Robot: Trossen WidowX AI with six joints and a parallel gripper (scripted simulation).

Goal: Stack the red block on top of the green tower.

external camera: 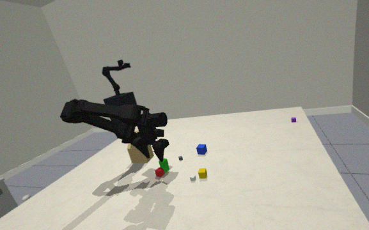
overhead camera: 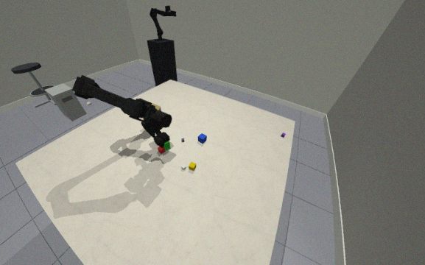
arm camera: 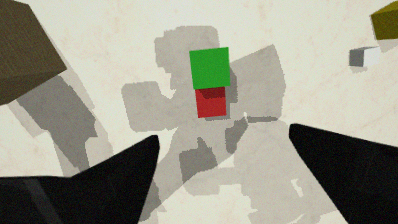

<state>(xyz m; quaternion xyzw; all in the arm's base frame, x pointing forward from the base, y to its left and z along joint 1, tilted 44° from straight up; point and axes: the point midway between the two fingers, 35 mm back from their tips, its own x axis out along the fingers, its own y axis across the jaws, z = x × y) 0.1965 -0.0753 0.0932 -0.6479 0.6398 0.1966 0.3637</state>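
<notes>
My gripper tip is 7 cm above the red block and 1 cm to the right of it. Round my gripper tip: blue cube 22 cm to the left, 13 cm ahead, 7 cm below; purple cube 59 cm to the left, 54 cm ahead, 8 cm below; yellow cube 20 cm ahead, 7 cm below, 3 cm to the left.
</notes>
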